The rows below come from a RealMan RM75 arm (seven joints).
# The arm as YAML. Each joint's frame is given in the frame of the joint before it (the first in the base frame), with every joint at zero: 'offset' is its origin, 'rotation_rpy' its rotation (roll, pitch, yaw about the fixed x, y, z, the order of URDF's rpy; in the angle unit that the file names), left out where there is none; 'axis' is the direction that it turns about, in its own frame. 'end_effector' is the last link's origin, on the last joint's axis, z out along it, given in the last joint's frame.
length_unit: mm
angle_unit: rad
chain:
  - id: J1
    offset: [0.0, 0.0, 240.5]
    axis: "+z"
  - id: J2
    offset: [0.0, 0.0, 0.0]
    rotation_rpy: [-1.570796, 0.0, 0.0]
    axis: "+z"
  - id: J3
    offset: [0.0, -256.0, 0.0]
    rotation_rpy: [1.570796, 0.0, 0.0]
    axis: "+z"
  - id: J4
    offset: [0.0, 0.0, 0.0]
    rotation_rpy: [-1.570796, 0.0, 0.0]
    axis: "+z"
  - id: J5
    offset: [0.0, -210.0, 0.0]
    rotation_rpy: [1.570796, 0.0, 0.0]
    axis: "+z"
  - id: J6
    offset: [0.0, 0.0, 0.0]
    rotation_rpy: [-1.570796, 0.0, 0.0]
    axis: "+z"
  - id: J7
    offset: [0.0, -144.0, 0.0]
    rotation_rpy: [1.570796, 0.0, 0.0]
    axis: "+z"
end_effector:
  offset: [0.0, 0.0, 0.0]
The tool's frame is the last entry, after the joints.
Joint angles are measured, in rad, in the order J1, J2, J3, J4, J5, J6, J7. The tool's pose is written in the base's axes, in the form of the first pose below.
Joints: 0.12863, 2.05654, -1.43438, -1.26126, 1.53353, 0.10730, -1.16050
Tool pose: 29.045, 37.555, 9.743, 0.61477, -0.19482, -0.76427, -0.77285, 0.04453, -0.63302
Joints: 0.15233, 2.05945, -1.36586, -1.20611, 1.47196, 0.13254, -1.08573
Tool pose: 30.776, 37.691, 10.317, 0.57598, -0.21899, -0.78758, -0.79122, 0.09283, -0.60445
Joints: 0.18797, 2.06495, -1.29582, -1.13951, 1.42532, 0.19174, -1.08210
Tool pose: 32.108, 37.965, 10.060, 0.56809, -0.26606, -0.77877, -0.78853, 0.09489, -0.60763
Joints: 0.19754, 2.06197, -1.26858, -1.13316, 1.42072, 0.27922, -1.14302
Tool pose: 31.848, 38.047, 9.671, 0.60561, -0.29704, -0.73825, -0.76868, 0.02163, -0.63927
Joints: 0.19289, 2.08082, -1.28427, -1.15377, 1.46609, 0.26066, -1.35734
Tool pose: 30.909, 38.145, 9.220, 0.72880, -0.27047, -0.62905, -0.66001, -0.03284, -0.75054
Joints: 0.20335, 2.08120, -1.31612, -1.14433, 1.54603, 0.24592, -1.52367
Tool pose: 30.122, 38.533, 8.470, 0.79475, -0.24967, -0.55321, -0.58641, -0.08080, -0.80597
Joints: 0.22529, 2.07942, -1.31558, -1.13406, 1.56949, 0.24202, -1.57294
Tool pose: 29.562, 39.132, 8.448, 0.81406, -0.23374, -0.53167, -0.56327, -0.09466, -0.82083
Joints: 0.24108, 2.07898, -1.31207, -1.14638, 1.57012, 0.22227, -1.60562
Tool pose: 28.809, 39.711, 9.027, 0.83769, -0.20589, -0.50585, -0.53068, -0.08806, -0.84298
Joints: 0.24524, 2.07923, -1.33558, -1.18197, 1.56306, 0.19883, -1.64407
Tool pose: 27.429, 40.115, 9.294, 0.87314, -0.16594, -0.45835, -0.47711, -0.09811, -0.87335
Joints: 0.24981, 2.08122, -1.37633, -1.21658, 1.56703, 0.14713, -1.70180
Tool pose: 25.910, 40.501, 9.333, 0.90871, -0.12452, -0.39842, -0.41058, -0.09448, -0.90692
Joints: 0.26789, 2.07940, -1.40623, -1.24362, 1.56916, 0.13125, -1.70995
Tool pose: 24.006, 41.081, 9.218, 0.92054, -0.07888, -0.38260, -0.38954, -0.11185, -0.91419
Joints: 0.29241, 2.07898, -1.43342, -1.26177, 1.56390, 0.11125, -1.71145
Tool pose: 22.149, 41.691, 9.003, 0.92887, -0.03714, -0.36855, -0.37022, -0.12544, -0.92044
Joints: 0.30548, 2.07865, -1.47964, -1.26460, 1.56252, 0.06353, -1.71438
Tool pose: 21.101, 41.955, 8.299, 0.93602, -0.02133, -0.35131, -0.35108, -0.12672, -0.92773
